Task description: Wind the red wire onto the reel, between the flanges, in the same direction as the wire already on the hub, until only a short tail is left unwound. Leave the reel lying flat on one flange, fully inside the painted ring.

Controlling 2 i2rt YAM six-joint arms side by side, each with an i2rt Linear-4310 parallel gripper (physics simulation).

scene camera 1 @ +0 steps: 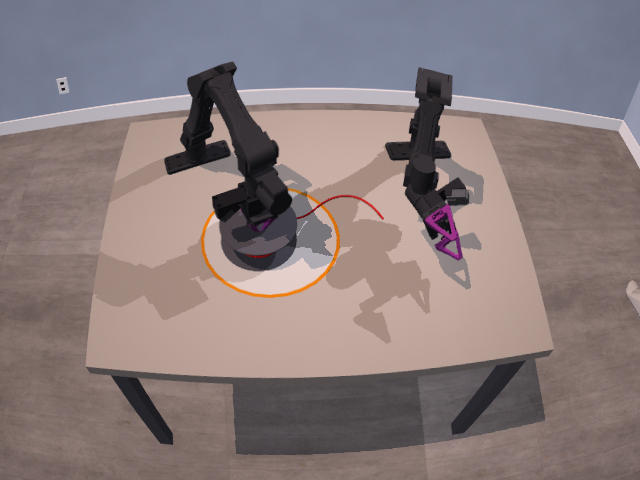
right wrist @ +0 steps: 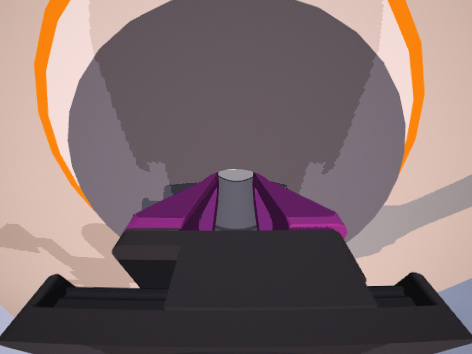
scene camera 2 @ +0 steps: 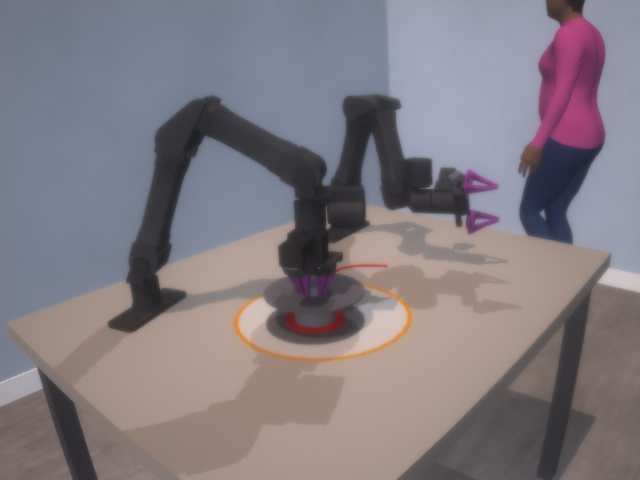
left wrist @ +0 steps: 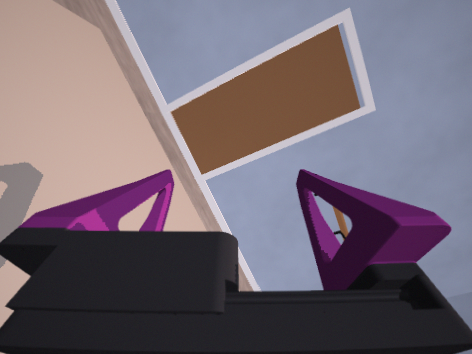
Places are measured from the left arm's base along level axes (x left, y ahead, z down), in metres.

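Pixels of known places: left gripper, fingertip midpoint: (scene camera 1: 457, 249) (scene camera 2: 498, 203) (left wrist: 235, 176); right gripper, fingertip midpoint: (scene camera 1: 257, 230) (right wrist: 235, 177); left arm's base, link origin: (scene camera 2: 342, 231); right arm's base, link origin: (scene camera 1: 196, 158) (scene camera 2: 148, 310).
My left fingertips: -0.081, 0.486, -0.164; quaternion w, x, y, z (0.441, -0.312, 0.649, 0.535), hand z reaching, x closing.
Note:
For each thing: its top centre in the pictures, then the offset to it from my left fingertips, as dx, dy, dz. "spot": a spot on its surface instead. Level surfaces: height alone.
- grey reel, top centre: (right wrist: 235, 205) (scene camera 2: 313, 290) (scene camera 1: 257, 222) -0.422, -0.218, +0.099
- Wound red wire, surface spot: (scene camera 2: 315, 330) spot: -0.464, -0.187, +0.157
- loose red wire, surface spot: (scene camera 2: 361, 265) spot: -0.127, -0.295, +0.161
- reel's upright centre post, surface spot: (right wrist: 236, 202) spot: -0.396, -0.226, +0.131
- table, surface height: dz +0.164
The grey reel (scene camera 1: 248, 241) (scene camera 2: 343, 298) (right wrist: 240, 90) lies flat on one flange inside the orange painted ring (scene camera 1: 269, 296) (scene camera 2: 323, 359) (right wrist: 41, 75); the right arm hides part of both in scene camera 1. Wound red wire (scene camera 1: 256, 256) (scene camera 2: 315, 330) shows between the flanges. The loose red wire (scene camera 1: 346, 196) (scene camera 2: 361, 266) leaves the reel at the picture's right, crosses the ring and curves to a free end on the table. My right gripper (scene camera 1: 261, 224) (scene camera 2: 313, 293) (right wrist: 235, 177) is shut on the reel's upright centre post (right wrist: 236, 202). My left gripper (scene camera 1: 458, 249) (scene camera 2: 498, 203) (left wrist: 235, 176) is open and empty, above the table.
The table (scene camera 1: 320, 335) (scene camera 2: 392, 413) carries both arm bases, at its back edge in scene camera 1. Shadows of the arms fall across it. A person (scene camera 2: 573, 87) stands beyond the table in scene camera 2. A brown panel with a white frame (left wrist: 270, 100) shows in the left wrist view.

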